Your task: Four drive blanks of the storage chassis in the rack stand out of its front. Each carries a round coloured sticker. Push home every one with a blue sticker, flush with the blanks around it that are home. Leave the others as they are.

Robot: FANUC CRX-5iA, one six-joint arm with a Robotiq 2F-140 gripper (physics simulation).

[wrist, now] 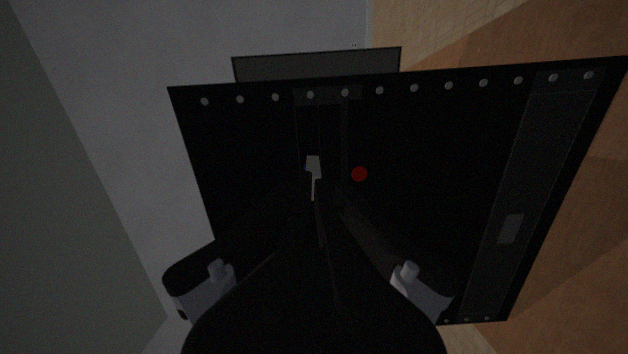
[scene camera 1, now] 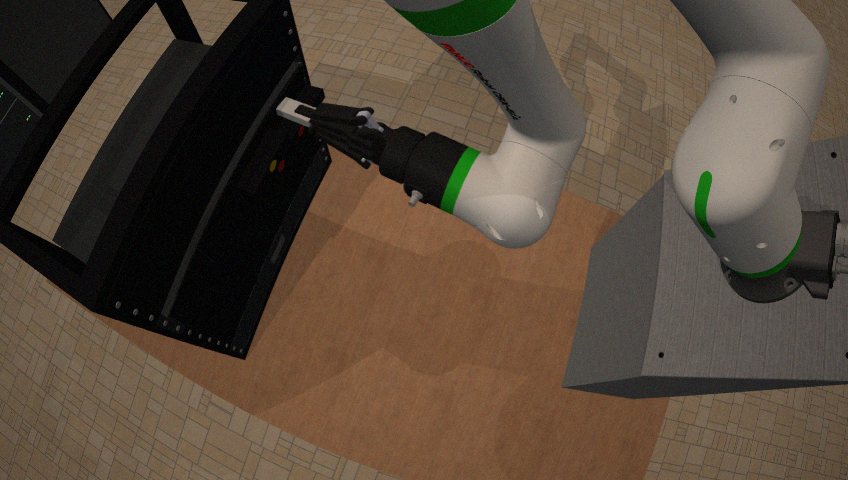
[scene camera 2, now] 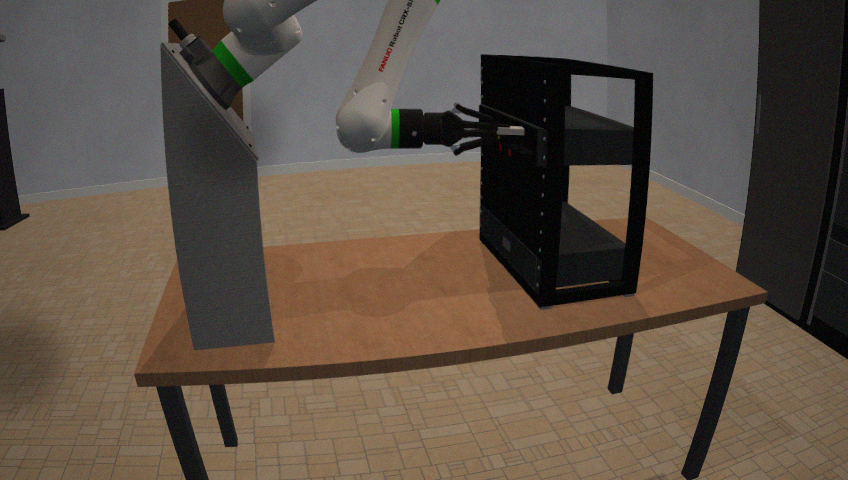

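The rack (scene camera 1: 98, 279) (scene camera 2: 643, 178) holds the dark storage chassis (scene camera 2: 541, 148) (wrist: 303, 96) in its upper part. My gripper (scene camera 1: 295, 111) (scene camera 2: 510, 130) (wrist: 312, 165) is shut and empty, its pale fingertips at the chassis front. A sliver of a blue sticker (wrist: 305, 167) shows at the fingertips' left edge in the wrist view; the blank under it is too dark to make out. A red sticker (scene camera 1: 301, 130) (wrist: 359, 173) is beside the fingers. Another red sticker (scene camera 1: 281, 165) and a yellow sticker (scene camera 1: 273, 165) are farther along. How far each blank stands out is hard to tell.
A dark block (scene camera 1: 313, 93) juts out at the chassis end near the fingertips. A lower unit (scene camera 2: 505, 242) (wrist: 511, 229) with a grey label sits at the rack's bottom. The rack and the grey arm pedestal (scene camera 1: 618, 285) (scene camera 2: 220, 226) stand on the brown table (scene camera 1: 368, 392) (scene camera 2: 440, 333).
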